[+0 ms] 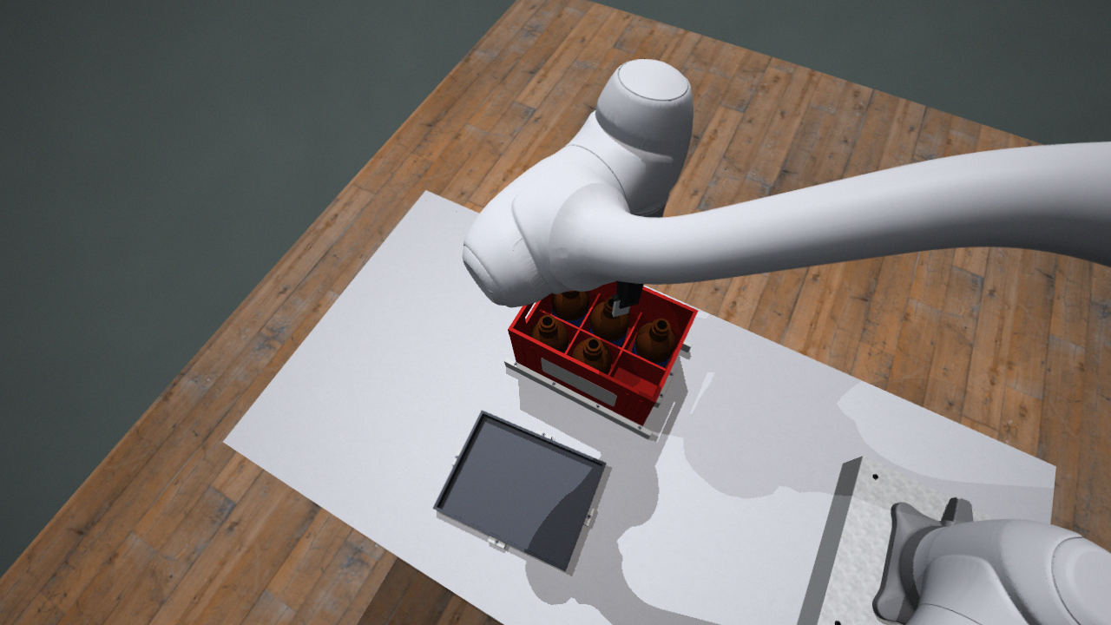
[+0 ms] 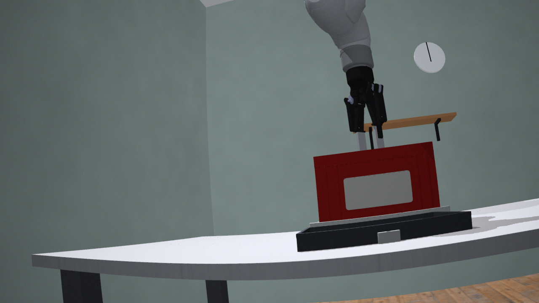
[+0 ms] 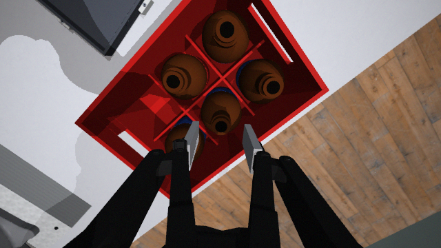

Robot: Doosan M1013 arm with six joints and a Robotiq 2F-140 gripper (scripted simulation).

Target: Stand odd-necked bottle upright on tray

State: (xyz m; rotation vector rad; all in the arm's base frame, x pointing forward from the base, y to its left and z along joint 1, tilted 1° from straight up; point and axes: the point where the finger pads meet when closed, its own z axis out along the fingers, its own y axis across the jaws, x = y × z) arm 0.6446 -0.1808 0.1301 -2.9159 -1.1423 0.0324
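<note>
The crate is 4 cm to the left of my hand and 13 cm below it. Also, from my hand: dark tray 2 cm ahead, 33 cm to the left, 20 cm below.
</note>
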